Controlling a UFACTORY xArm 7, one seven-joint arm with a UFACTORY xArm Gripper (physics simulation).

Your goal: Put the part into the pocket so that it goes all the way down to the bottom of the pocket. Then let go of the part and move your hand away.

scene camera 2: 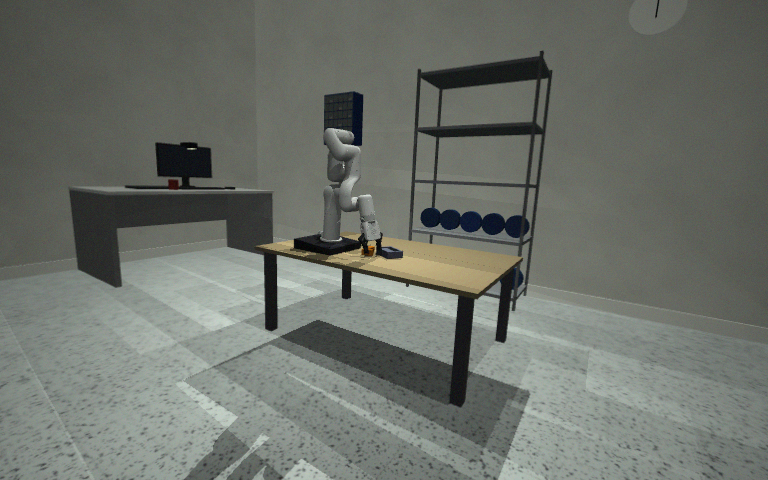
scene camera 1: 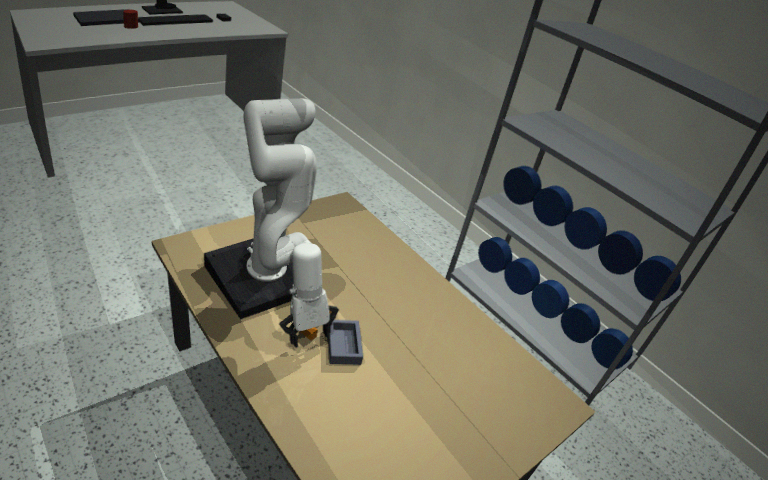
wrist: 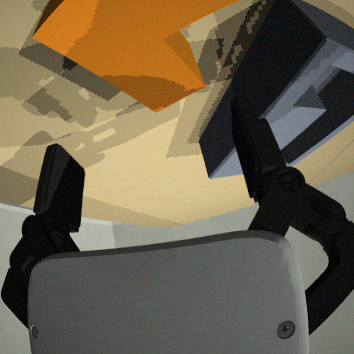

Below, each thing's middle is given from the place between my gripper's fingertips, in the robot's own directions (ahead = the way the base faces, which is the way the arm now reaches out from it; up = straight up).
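Scene:
With the pocket block (scene camera 1: 345, 347) as my reference, my hand is 60 mm short of it, 80 mm to the right of it and 10 mm above it. There is also the orange part (wrist: 146, 56), which I find 50 mm behind my hand, 70 mm to the left of it and 10 mm below it.

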